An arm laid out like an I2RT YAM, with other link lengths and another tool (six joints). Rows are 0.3 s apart.
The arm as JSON. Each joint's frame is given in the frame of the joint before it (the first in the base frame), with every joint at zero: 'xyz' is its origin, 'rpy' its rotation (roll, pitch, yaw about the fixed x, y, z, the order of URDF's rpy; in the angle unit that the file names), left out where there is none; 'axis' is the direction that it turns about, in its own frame. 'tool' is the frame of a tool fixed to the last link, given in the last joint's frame.
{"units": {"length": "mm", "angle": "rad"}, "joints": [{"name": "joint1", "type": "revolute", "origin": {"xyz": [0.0, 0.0, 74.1], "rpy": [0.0, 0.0, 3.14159]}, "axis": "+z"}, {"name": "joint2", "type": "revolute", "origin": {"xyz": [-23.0, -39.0, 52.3], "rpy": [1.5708, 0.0, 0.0]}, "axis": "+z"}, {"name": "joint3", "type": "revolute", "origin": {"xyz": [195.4, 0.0, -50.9], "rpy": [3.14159, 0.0, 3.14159]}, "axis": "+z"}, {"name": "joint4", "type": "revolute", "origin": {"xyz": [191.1, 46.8, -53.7]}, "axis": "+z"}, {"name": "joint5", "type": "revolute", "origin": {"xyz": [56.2, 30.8, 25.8], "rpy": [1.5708, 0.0, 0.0]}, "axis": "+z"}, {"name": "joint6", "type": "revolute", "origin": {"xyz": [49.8, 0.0, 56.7], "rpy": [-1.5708, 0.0, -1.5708]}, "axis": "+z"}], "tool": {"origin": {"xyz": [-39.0, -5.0, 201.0], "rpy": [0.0, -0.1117, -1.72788]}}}
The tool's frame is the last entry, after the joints.
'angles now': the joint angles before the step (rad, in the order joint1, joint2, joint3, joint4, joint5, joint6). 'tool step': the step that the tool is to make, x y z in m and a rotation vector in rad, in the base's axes. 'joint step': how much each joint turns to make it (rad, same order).
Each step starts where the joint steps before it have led.
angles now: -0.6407 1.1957 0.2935 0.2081 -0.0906 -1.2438
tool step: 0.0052 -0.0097 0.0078 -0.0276 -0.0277 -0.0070
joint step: -0.0175 0.0306 0.0060 0.0623 -0.0049 -0.0107
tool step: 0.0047 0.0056 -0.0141 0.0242 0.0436 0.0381
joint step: 0.0000 0.0854 0.0396 -0.0068 -0.0248 -0.0300
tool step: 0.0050 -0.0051 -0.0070 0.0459 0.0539 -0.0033
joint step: -0.0047 0.0842 0.1236 -0.1099 -0.0032 0.0014
